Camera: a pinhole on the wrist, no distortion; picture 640 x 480 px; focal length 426.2 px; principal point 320.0 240.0 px. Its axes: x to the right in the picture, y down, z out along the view. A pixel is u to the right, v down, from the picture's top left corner.
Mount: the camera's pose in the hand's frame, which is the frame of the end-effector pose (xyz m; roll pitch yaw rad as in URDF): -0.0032 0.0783 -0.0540 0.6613 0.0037 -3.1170
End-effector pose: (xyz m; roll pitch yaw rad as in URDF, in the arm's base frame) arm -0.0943 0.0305 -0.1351 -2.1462 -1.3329 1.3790
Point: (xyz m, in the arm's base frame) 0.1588 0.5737 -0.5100
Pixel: 477.1 45.0
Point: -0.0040 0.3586 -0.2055
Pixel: 291.2 181.5
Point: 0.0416 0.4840 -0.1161
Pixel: 170.9 139.2
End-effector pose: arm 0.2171 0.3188 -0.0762 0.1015 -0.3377 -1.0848
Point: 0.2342 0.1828 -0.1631
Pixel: behind the camera
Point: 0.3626 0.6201 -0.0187
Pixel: 600.6 112.6
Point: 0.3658 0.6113 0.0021
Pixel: 560.0 136.1
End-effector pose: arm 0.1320 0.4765 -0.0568 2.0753 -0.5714 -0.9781
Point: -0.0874 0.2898 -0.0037
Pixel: 225.5 413.0
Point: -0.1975 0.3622 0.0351
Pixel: 340.0 268.5
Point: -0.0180 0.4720 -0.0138
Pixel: 445.3 354.0
